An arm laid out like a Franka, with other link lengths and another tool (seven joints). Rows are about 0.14 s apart.
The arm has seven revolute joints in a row. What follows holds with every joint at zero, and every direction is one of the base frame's. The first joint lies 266.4 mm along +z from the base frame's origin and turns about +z. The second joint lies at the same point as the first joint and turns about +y. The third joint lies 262.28 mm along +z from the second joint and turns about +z. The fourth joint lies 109.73 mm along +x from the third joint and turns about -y. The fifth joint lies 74.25 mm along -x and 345.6 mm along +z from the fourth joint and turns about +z. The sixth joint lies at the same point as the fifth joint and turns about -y. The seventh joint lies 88 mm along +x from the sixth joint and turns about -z. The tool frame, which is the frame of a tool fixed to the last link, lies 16 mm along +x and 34 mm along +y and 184.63 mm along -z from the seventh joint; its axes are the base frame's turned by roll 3.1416, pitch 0.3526 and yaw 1.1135 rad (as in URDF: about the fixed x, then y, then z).
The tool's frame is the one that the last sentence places.
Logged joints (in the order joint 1, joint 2, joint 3, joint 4, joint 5, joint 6, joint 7), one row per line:
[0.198, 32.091, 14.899, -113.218, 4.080, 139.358, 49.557]
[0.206, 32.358, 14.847, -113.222, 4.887, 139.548, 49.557]
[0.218, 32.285, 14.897, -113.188, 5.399, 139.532, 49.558]
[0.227, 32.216, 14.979, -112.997, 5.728, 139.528, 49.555]
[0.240, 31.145, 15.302, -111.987, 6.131, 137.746, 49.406]
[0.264, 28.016, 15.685, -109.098, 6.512, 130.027, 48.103]
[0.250, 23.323, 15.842, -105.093, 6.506, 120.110, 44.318]
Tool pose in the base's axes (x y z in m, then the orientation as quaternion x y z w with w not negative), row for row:
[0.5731, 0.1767, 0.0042, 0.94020, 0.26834, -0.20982, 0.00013]
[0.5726, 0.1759, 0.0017, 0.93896, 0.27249, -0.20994, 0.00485]
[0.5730, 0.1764, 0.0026, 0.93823, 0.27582, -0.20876, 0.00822]
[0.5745, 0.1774, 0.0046, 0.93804, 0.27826, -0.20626, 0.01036]
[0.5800, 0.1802, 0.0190, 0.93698, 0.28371, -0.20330, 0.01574]
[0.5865, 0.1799, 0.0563, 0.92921, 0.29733, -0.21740, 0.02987]
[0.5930, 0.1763, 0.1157, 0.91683, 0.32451, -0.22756, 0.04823]
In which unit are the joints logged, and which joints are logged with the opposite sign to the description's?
The joints are logged in degrees. Opposite sign: joint 5.
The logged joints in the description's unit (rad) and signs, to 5 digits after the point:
[0.00346, 0.56009, 0.26004, -1.97603, -0.07121, 2.43226, 0.86493]
[0.00360, 0.56475, 0.25913, -1.97610, -0.08529, 2.43557, 0.86493]
[0.00380, 0.56348, 0.26000, -1.97550, -0.09423, 2.43529, 0.86495]
[0.00396, 0.56228, 0.26143, -1.97217, -0.09997, 2.43522, 0.86490]
[0.00419, 0.54358, 0.26707, -1.95454, -0.10701, 2.40412, 0.86230]
[0.00461, 0.48897, 0.27375, -1.90412, -0.11366, 2.26940, 0.83956]
[0.00436, 0.40706, 0.27650, -1.83422, -0.11355, 2.09631, 0.77350]

